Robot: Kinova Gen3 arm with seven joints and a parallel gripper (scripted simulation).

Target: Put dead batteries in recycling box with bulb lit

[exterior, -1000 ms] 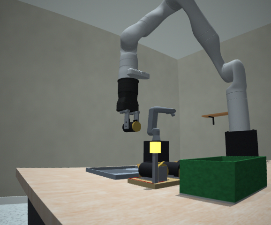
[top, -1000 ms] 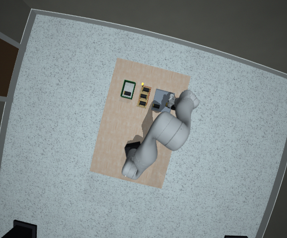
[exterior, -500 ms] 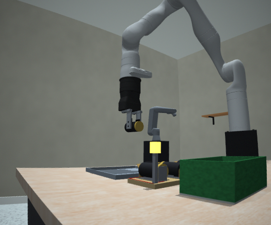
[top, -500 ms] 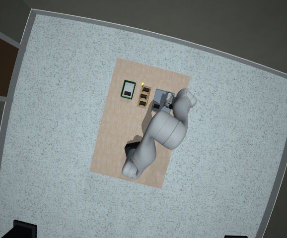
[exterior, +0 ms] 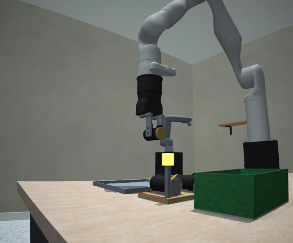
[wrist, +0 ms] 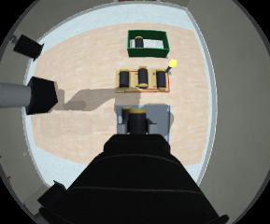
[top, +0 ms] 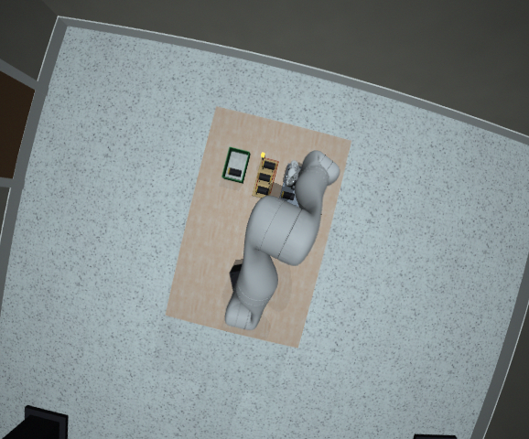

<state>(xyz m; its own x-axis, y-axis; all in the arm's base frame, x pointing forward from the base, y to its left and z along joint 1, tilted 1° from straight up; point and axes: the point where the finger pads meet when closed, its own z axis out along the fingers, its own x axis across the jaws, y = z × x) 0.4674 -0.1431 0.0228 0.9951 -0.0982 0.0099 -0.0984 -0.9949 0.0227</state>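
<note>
Right now the green recycling box is 7 cm ahead of my hand, 28 cm to the left of it and 14 cm below it. Also, from my hand: grey tray 2 cm ahead, 5 cm to the right, 16 cm below.
</note>
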